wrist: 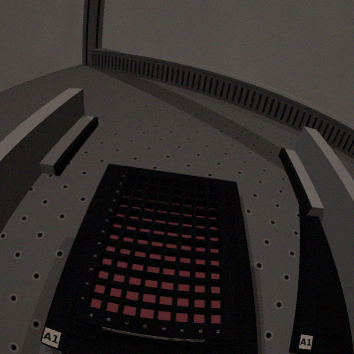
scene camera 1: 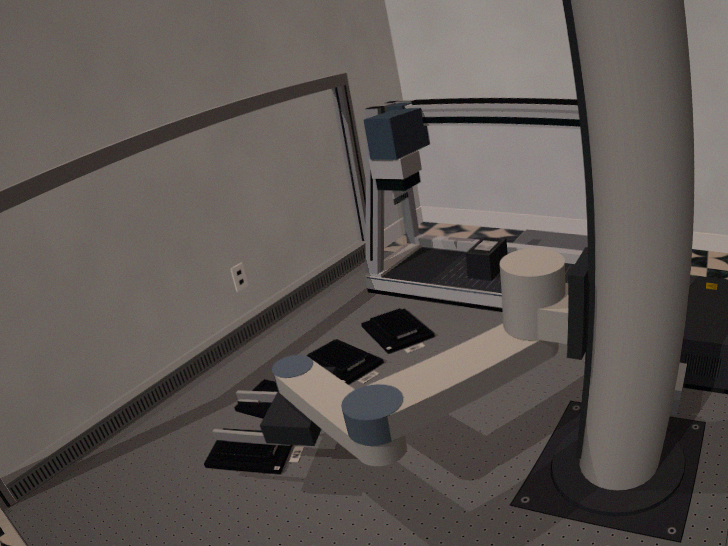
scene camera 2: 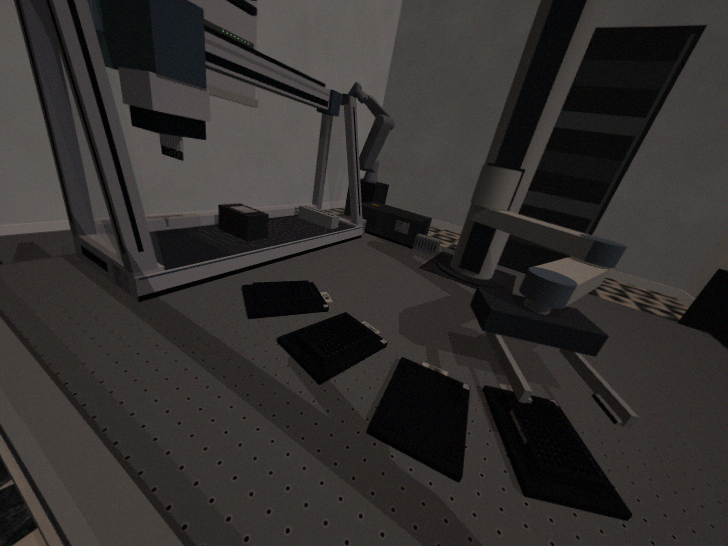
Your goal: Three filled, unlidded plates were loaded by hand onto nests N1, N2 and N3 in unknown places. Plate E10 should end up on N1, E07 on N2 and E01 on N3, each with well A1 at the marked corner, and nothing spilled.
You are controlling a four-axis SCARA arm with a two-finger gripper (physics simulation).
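My gripper is open and empty, its fingers wide apart, raised above the nest labelled N1. A dark plate with reddish wells lies level on that nest, its lettered and numbered A1 corner beside the nest's A1 mark; its code is not readable. A bare black nest lies beside it, partly under the right finger in the wrist view. Two more dark plates lie on nests towards the gantry; their codes and nest labels are unreadable.
A gantry frame with a blue-grey head stands beyond the nests. A black box sits on its deck. The arm's thick column rises at the right. A vent strip runs along the wall.
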